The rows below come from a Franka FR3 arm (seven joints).
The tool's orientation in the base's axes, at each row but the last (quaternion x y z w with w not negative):
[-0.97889, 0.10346, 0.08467, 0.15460]
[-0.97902, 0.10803, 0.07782, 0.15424]
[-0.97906, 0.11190, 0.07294, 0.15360]
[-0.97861, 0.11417, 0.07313, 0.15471]
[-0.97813, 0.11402, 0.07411, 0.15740]
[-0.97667, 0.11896, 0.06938, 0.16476]
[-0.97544, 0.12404, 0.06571, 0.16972]
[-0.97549, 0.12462, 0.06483, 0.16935]
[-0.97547, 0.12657, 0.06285, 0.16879]
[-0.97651, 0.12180, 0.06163, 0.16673]
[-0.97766, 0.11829, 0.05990, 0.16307]
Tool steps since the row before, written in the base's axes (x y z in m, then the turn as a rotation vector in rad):
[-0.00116, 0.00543, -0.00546, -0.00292, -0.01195, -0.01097]
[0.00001, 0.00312, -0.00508, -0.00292, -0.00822, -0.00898]
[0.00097, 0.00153, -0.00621, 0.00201, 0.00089, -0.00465]
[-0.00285, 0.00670, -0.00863, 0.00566, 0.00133, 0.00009]
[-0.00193, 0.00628, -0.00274, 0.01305, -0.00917, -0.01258]
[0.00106, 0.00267, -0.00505, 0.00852, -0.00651, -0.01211]
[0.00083, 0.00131, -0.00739, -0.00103, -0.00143, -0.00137]
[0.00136, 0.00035, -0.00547, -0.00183, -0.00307, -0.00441]
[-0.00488, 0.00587, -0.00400, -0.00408, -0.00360, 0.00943]
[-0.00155, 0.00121, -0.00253, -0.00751, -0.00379, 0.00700]
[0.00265, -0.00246, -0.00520, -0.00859, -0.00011, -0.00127]
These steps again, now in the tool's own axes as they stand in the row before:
[-0.00100, -0.00323, 0.00701, 0.00146, 0.01492, 0.00685]
[0.00037, -0.00145, 0.00577, 0.00039, 0.01089, 0.00617]
[0.00173, 0.00011, 0.00623, 0.00259, 0.00001, 0.00445]
[-0.00255, -0.00303, 0.01057, 0.00517, -0.00265, -0.00027]
[-0.00262, -0.00453, 0.00482, 0.01667, 0.00892, 0.00742]
[0.00134, -0.00118, 0.00553, 0.01168, 0.00750, 0.00831]
[0.00177, 0.00091, 0.00728, -0.00044, 0.00201, 0.00087]
[0.00215, 0.00104, 0.00512, -0.00033, 0.00467, 0.00321]
[-0.00535, -0.00279, 0.00616, -0.00466, 0.00142, -0.00973]
[-0.00135, 0.00008, 0.00291, -0.00753, 0.00323, -0.00725]
[0.00389, 0.00318, 0.00386, -0.00807, 0.00264, 0.00183]

